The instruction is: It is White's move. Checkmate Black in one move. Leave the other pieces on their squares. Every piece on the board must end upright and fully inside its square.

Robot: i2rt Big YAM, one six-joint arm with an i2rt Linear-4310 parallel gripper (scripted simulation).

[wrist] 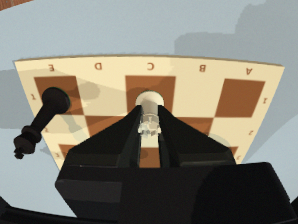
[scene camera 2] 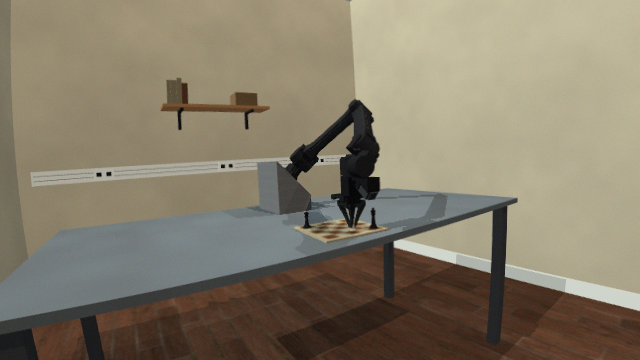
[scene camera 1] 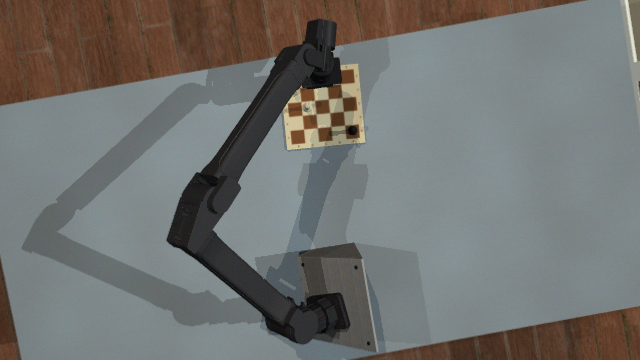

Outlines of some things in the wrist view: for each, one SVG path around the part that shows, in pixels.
The gripper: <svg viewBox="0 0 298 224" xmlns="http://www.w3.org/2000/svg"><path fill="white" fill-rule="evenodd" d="M0 196L0 224L298 224L298 197L290 203L287 192L269 162L237 164L230 148L177 119L163 105L158 105L159 126L161 129L161 133L158 133L160 167L168 168L124 168L139 167L142 136L138 130L142 111L141 105L137 105L121 120L69 149L56 179L55 188L77 217L12 207Z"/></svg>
A white chess piece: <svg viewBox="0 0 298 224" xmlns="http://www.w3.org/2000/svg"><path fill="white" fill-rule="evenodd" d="M147 90L140 93L136 98L136 106L141 105L142 111L138 132L147 139L148 134L151 134L152 139L156 138L158 133L161 133L159 116L157 114L158 105L164 106L164 101L158 92Z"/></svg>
A black chess piece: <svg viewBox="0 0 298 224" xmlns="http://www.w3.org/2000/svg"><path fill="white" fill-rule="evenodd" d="M65 91L57 87L49 87L43 92L43 105L30 126L24 126L21 134L13 140L16 148L14 156L17 159L22 159L24 157L23 154L33 154L36 143L39 143L42 139L42 130L56 114L63 114L68 111L71 102Z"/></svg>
A chessboard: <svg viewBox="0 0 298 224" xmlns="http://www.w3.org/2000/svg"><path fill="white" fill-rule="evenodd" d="M148 134L148 139L143 137L141 139L139 167L160 167L158 137L151 139L151 134ZM15 61L22 86L34 116L37 115L43 105L42 94L47 88L60 88L70 98L71 104L68 111L63 114L56 114L41 132L59 170L69 149L124 118L136 107L137 96L147 90L158 92L163 98L164 107L176 118L230 148L236 163L241 164L264 119L285 68L281 64L249 60L152 54L73 55L18 59Z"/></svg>
